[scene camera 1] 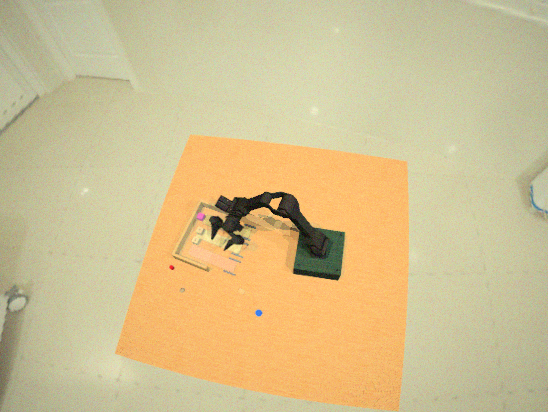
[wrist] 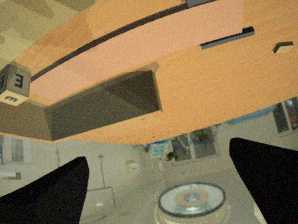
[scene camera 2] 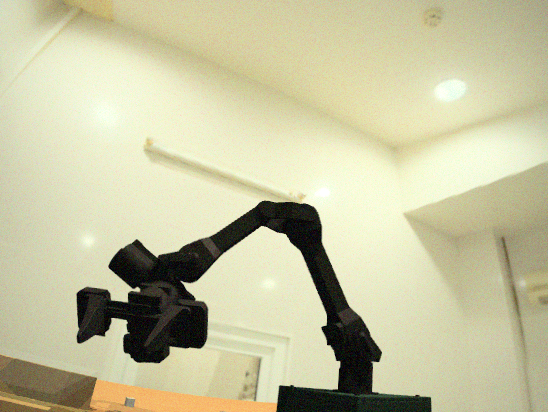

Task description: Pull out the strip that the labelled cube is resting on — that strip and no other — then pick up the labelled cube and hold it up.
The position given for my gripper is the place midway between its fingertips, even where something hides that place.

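Note:
Nothing is held by my gripper (wrist: pixel 160 157), (scene camera 2: pixel 110 345), which is open and shows in scene camera 2 and in the wrist view.

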